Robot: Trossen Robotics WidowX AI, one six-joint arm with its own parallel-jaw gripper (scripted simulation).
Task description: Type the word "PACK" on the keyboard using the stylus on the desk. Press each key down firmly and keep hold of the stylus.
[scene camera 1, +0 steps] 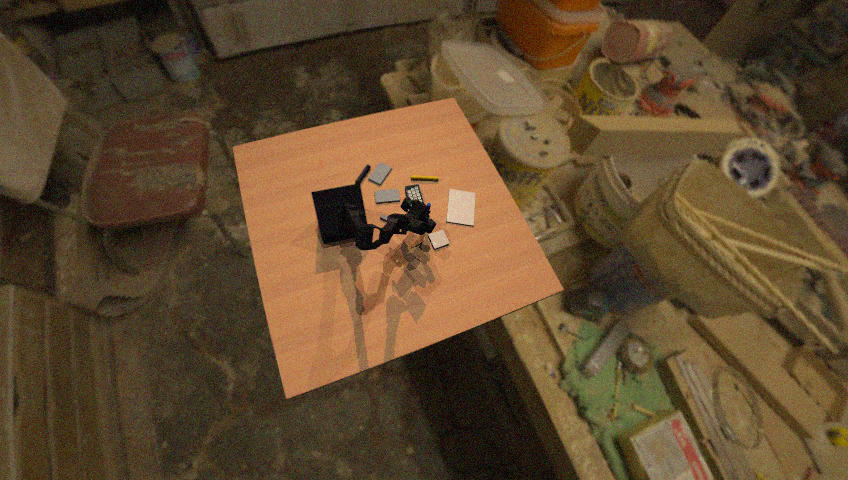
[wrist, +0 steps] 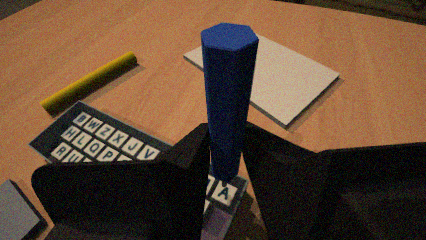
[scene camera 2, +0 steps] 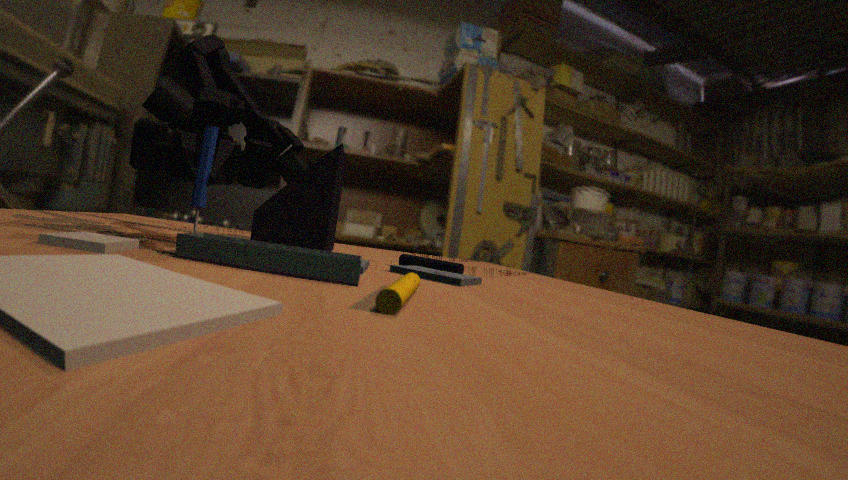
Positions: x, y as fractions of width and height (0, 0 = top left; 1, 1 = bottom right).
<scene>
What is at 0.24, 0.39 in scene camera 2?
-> A blue stylus.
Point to a yellow rod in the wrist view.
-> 0.16, 0.39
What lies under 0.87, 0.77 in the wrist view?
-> My gripper.
</scene>
